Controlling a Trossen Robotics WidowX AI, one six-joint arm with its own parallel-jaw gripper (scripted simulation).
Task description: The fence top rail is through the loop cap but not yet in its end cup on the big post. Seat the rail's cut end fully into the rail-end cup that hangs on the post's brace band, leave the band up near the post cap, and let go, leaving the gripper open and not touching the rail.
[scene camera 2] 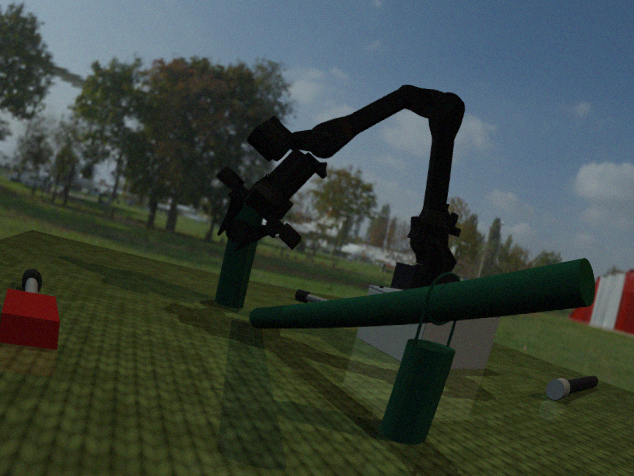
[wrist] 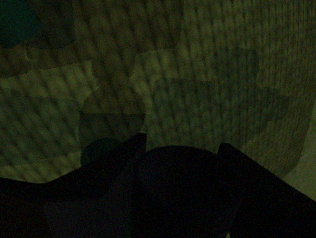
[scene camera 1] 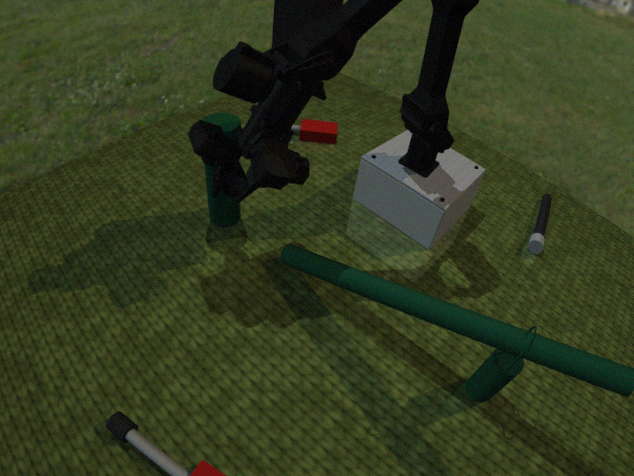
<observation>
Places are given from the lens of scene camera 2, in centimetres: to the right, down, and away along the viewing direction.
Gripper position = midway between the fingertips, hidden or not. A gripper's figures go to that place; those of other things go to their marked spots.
gripper (scene camera 2: pixel 226 243): -16, 1, 75
green top rail (scene camera 2: pixel 566 285): 17, 3, 25
dark-handled tool (scene camera 2: pixel 558 388): 39, 24, 56
short green post (scene camera 2: pixel 419 384): 9, 13, 35
The marked spots on the green top rail and the dark-handled tool are 44 cm apart.
</observation>
